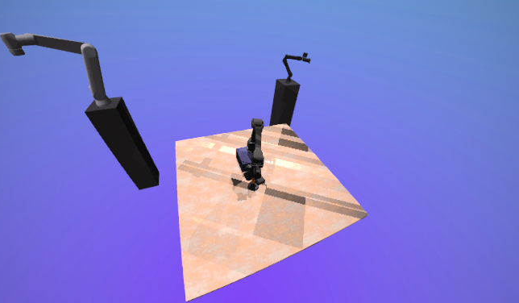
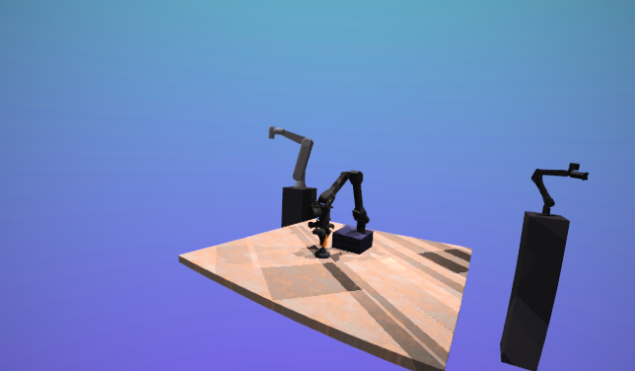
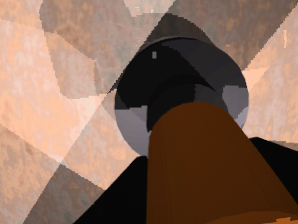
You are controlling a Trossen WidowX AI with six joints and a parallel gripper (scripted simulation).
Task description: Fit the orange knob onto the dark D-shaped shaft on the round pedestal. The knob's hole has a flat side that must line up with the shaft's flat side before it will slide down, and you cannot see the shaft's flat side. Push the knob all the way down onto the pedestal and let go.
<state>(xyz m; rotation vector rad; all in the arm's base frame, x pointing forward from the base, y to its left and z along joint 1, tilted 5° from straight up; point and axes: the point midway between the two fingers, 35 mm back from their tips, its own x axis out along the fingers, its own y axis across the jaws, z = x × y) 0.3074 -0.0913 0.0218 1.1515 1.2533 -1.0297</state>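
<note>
The round pedestal lies 40 mm below my gripper tip. Round my gripper tip: orange knob: 20 mm above.
</note>
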